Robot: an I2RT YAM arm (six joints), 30 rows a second.
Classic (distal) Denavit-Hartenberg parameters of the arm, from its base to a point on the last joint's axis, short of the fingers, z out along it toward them. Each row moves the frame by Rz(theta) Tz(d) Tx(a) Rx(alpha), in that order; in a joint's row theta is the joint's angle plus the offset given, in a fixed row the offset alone. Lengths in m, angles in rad.
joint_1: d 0.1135  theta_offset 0  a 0.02  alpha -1.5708
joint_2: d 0  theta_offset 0  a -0.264  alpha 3.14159
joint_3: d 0  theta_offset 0.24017  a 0.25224  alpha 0
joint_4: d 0  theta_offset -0.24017  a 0.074  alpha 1.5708
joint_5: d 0  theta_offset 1.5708  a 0  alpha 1.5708
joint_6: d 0.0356  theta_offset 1.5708  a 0  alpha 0
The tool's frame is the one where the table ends.
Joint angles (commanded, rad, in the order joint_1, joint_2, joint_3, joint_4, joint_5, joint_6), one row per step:
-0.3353 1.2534 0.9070 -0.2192 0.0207 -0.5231
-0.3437 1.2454 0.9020 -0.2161 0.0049 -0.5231
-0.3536 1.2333 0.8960 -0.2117 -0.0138 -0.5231
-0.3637 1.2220 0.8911 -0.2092 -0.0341 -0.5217
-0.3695 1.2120 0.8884 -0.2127 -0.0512 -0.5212
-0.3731 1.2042 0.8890 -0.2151 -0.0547 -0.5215
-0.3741 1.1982 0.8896 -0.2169 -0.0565 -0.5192
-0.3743 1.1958 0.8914 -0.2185 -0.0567 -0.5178
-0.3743 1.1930 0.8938 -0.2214 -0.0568 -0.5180
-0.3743 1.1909 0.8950 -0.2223 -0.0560 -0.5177
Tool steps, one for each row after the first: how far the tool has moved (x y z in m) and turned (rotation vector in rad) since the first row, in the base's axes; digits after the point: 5 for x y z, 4 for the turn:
-0.00207 -0.00117 0.00065 0.0059 -0.0086 0.0050
-0.00491 -0.00236 0.00212 0.0116 -0.0218 0.0110
-0.00766 -0.00353 0.00357 0.0194 -0.0342 0.0175
-0.00999 -0.00369 0.00486 0.0267 -0.0410 0.0261
-0.01162 -0.00397 0.00681 0.0259 -0.0472 0.0257
-0.01272 -0.00377 0.00835 0.0268 -0.0526 0.0252
-0.01308 -0.00367 0.00942 0.0270 -0.0554 0.0245
-0.01353 -0.00349 0.01068 0.0261 -0.0575 0.0247
-0.01385 -0.00340 0.01153 0.0250 -0.0597 0.0239

